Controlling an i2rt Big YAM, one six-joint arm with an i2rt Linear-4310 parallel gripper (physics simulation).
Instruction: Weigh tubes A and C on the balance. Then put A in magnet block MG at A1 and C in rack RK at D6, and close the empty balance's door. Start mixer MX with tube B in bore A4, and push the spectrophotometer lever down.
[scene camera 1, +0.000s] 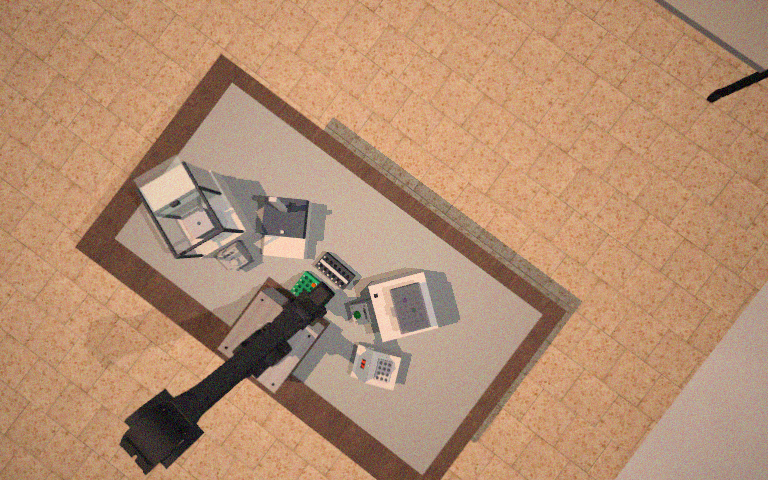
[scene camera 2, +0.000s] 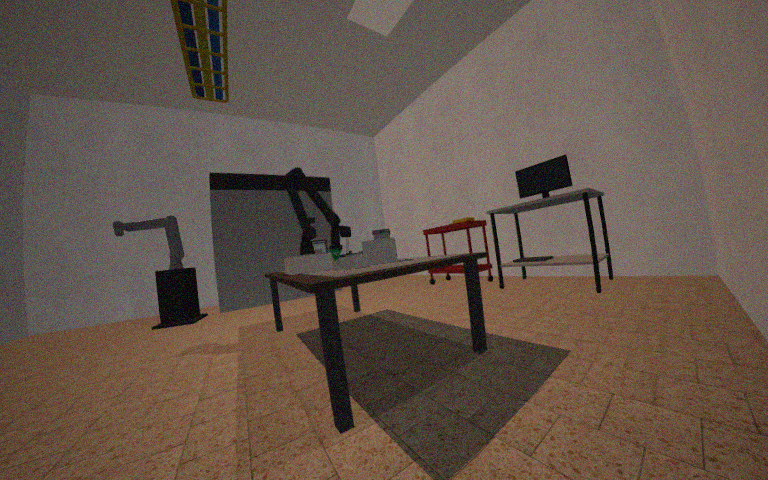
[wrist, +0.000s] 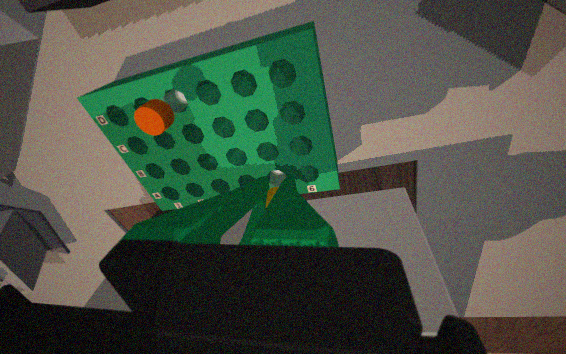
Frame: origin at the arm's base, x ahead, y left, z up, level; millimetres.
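Seen in the pictures: gripper, fingertip midpoint: (wrist: 279, 185); arm's base, link origin: (scene camera 2: 307, 254).
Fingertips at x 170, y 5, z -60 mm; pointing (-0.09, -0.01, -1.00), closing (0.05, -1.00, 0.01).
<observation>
Offsets run from my fingertips to a thing's top centre. "spot": to the spot under its first point.
The green rack @(dy +36, dx +20, dz -11 mm) (scene camera 1: 299, 292) (wrist: 235, 107) has rows A to D. My gripper (wrist: 279, 185) (scene camera 2: 335, 254) is shut on a yellow-capped tube @(dy +2, dx -3, dz +14 mm) (wrist: 276, 175) at the rack's row A, apparently in A5; the fingers cover most of its cap. An orange-capped tube @(dy +51, dx +46, dz +14 mm) (wrist: 154, 117) stands in row D, apparently in D3. In scene camera 1 the arm hides the fingers. The glass-walled balance @(spot: dy +556, dx -54, dz +167 mm) (scene camera 1: 164, 185) stands at the left; its door state is unclear. A dark block with holes @(dy +40, dx +128, dz +7 mm) (scene camera 1: 326, 272) stands beside the rack. Tube letters and device labels are not legible.
A white device with a grey top plate @(dy -172, dx +196, dz +149 mm) (scene camera 1: 408, 322) stands right of the rack, near a small unit with a green button @(dy -122, dx +96, dz +34 mm) (scene camera 1: 356, 314) and a keypad device @(dy -296, dx +23, dz +29 mm) (scene camera 1: 375, 367). A white box with a dark recess @(dy +262, dx +102, dz +61 mm) (scene camera 1: 286, 247) and a small grey unit @(spot: dy +303, dx -87, dz +31 mm) (scene camera 1: 233, 255) stand near the balance.
</observation>
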